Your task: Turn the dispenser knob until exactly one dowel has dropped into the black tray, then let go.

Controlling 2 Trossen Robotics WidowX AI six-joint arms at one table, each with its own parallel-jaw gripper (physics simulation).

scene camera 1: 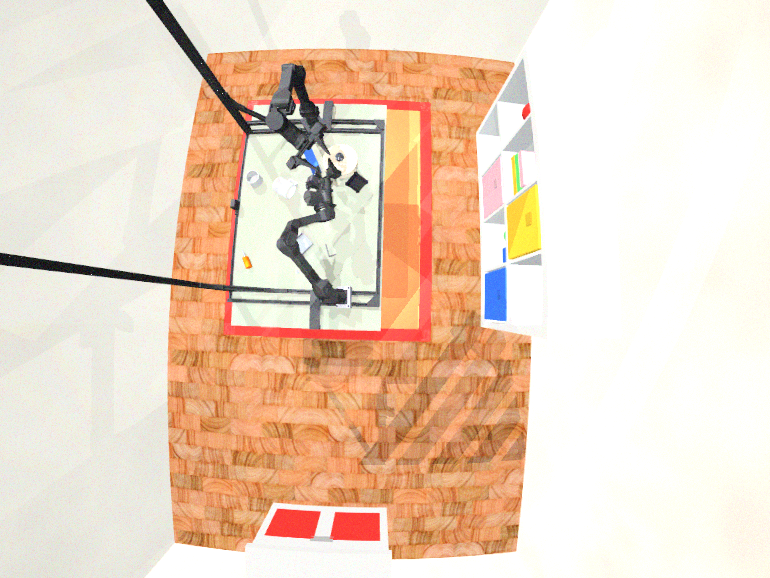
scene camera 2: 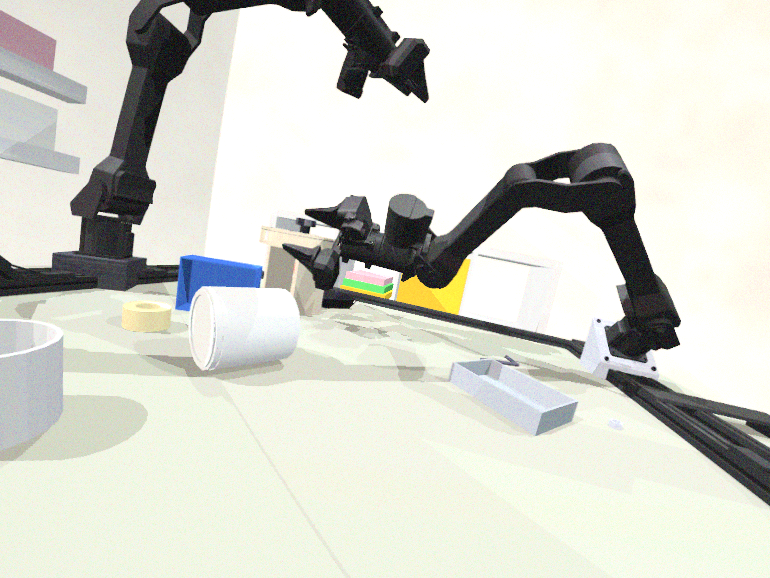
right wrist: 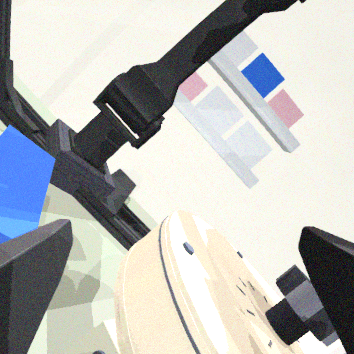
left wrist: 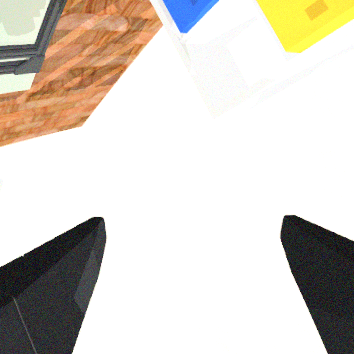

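Where they show: left gripper, fingertip midpoint: [scene camera 1: 324,163] [scene camera 2: 417,97] [left wrist: 193,226]; right gripper, fingertip midpoint: [scene camera 1: 323,161] [scene camera 2: 294,227] [right wrist: 188,234]; left arm's base, origin of the base link: [scene camera 1: 312,121] [scene camera 2: 104,255] [right wrist: 85,151]; right arm's base, origin of the base link: [scene camera 1: 342,297] [scene camera 2: 624,343].
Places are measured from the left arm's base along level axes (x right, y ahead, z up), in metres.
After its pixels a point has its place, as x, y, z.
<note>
The pale wooden round dispenser [scene camera 1: 350,163] {-0.013, 0.373, 0.098} [scene camera 2: 276,235] {0.074, 0.273, 0.086} [right wrist: 145,300] {0.095, 0.315, 0.082} stands upright, with a black knob [scene camera 1: 339,156] {0.016, 0.331, 0.127} [scene camera 2: 304,222] {0.034, 0.323, 0.119} [right wrist: 295,312] {0.036, 0.332, 0.114} on its top. The black tray [scene camera 1: 357,181] {-0.021, 0.403, -0.045} [scene camera 2: 338,303] {0.025, 0.420, -0.034} lies on the table beside it; its inside is too small to read, and no dowel can be made out. My right gripper [scene camera 2: 295,228] {0.089, 0.300, 0.105} [right wrist: 188,234] {0.089, 0.300, 0.105} is open and empty, level with the dispenser's top; in the right wrist view the knob shows close to the right-hand finger. My left gripper [scene camera 2: 417,96] {0.124, 0.467, 0.373} [left wrist: 193,226] {0.124, 0.467, 0.373} is open and empty, high above the table.
A blue bin [scene camera 1: 310,159] {0.124, 0.209, 0.033} [scene camera 2: 220,279] {0.096, 0.195, 0.001} [right wrist: 22,175] {0.114, 0.198, 0.033} stands near the dispenser. A white cylinder [scene camera 1: 284,187] {0.304, 0.264, 0.034} [scene camera 2: 245,326] {0.351, 0.242, 0.006} lies on its side near a yellow ring [scene camera 2: 146,322] {0.237, 0.133, -0.035}. A shallow grey box [scene camera 1: 303,242] {0.374, 0.525, -0.044} [scene camera 2: 491,395] {0.414, 0.494, -0.034}, a round grey container [scene camera 2: 31,391] {0.431, 0.129, -0.017} and an orange bottle [scene camera 1: 246,261] {0.661, 0.452, -0.019} are on the table.
</note>
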